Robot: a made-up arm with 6 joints.
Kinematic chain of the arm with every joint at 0, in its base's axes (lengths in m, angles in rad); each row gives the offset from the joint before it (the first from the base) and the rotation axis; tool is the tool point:
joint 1: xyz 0 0 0.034 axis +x
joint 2: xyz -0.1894 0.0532 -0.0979 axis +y
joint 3: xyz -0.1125 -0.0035 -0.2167 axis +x
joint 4: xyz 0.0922 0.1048 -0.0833 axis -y
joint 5: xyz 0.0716 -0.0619 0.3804 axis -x
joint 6: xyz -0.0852 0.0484 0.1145 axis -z
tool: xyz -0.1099 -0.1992 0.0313
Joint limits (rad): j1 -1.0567..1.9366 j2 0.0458..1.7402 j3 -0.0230..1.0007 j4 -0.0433..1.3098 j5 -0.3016..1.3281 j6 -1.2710..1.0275
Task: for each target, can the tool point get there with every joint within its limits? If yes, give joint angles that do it. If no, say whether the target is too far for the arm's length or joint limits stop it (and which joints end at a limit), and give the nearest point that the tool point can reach.
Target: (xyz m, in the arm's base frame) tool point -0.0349 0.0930 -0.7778
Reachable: no: joint limits stop it (at a limit: joint 2, joint 3, joint 4) | nearest point -0.1336 0.0494 -0.3974 | short by 0.395 m
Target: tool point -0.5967 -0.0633 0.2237
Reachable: yes | joints -0.8208 0.6466 0.5176 0.7978 -0.1208 -0.2296
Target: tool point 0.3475 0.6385 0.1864
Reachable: no: joint limits stop it (at a limit: joint 2, joint 3) | nearest point 0.0011 0.3589 0.1197 | short by 0.450 m
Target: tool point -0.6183 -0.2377 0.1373
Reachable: yes | joints 1.5713 0.7934 0.8396 0.8652 0.9176 0.7485
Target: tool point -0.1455 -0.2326 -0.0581
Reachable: yes | joints 0.9121 0.9897 0.3631 0.2782 0.1369 -0.5951
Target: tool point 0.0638 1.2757 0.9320
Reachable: no: too far | nearest point -0.2475 0.4548 0.3542 | short by 1.051 m
